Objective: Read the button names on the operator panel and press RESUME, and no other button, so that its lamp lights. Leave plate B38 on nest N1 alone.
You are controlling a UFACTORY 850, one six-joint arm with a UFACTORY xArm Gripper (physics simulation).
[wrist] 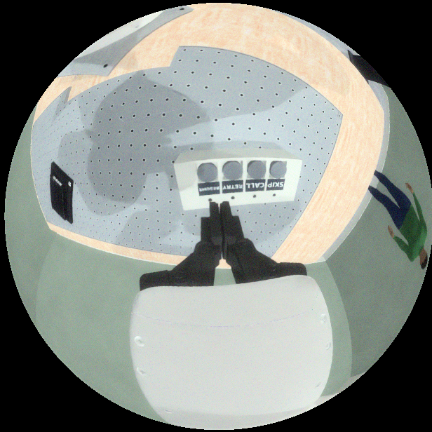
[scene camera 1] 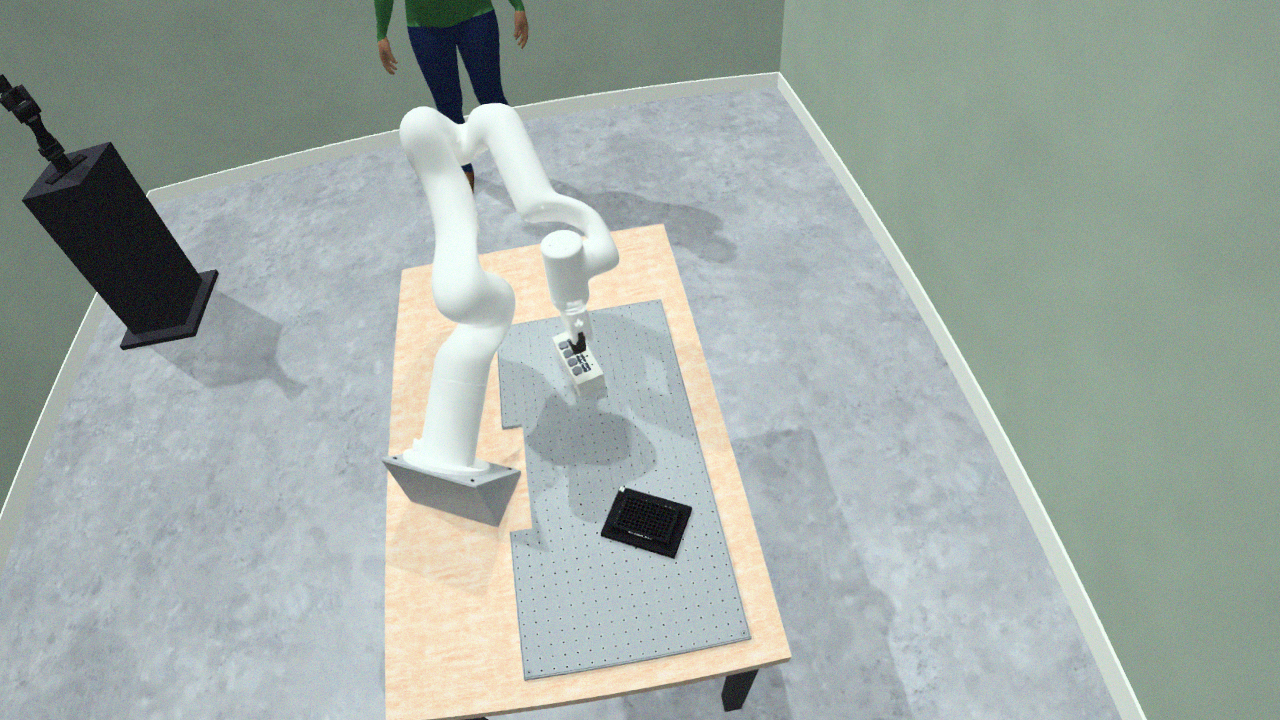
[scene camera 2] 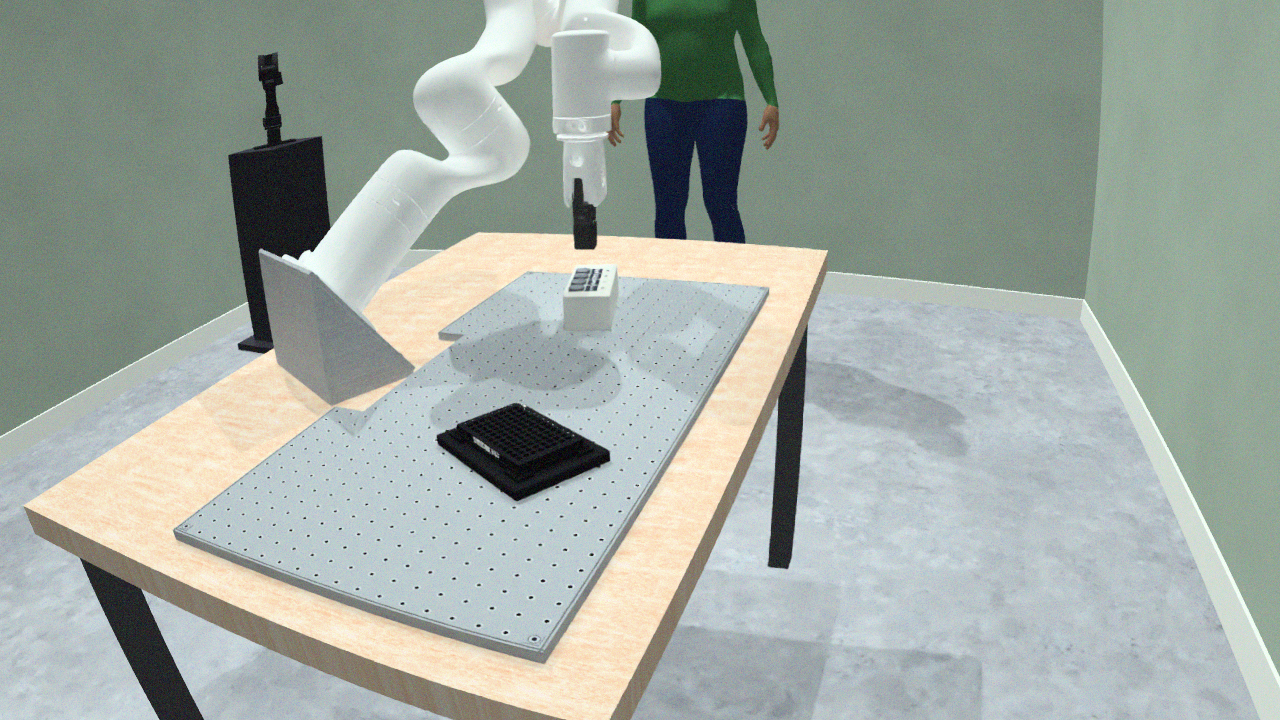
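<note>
The white operator panel [scene camera 1: 588, 382] [scene camera 2: 588, 313] [wrist: 187, 182] stands on the perforated board. In the wrist view its round grey buttons run RESUME [wrist: 207, 171], RETRY [wrist: 232, 170], CALL [wrist: 256, 169] and SKIP [wrist: 277, 168], with labels upside down. The small lamp dots beside the labels look dark, including the RESUME lamp [wrist: 210, 200]. My gripper [scene camera 1: 578, 350] [scene camera 2: 584, 247] [wrist: 218, 214] is shut and empty; its tips hang above the panel, apart from it. In the wrist view they appear near the RESUME and RETRY lamps. Black plate B38 [scene camera 1: 646, 517] [scene camera 2: 519, 434] sits on black nest N1 [scene camera 1: 666, 545] [scene camera 2: 528, 488].
The grey perforated board [scene camera 1: 617, 617] [scene camera 2: 375, 546] [wrist: 240, 75] lies on the wooden table [scene camera 1: 447, 626] [scene camera 2: 116, 488]. My arm's grey wedge base [scene camera 1: 460, 492] [scene camera 2: 304, 340] is at its side. A person [scene camera 1: 456, 53] [scene camera 2: 696, 134] stands behind the table; a black pedestal [scene camera 1: 116, 241] [scene camera 2: 279, 205] stands left.
</note>
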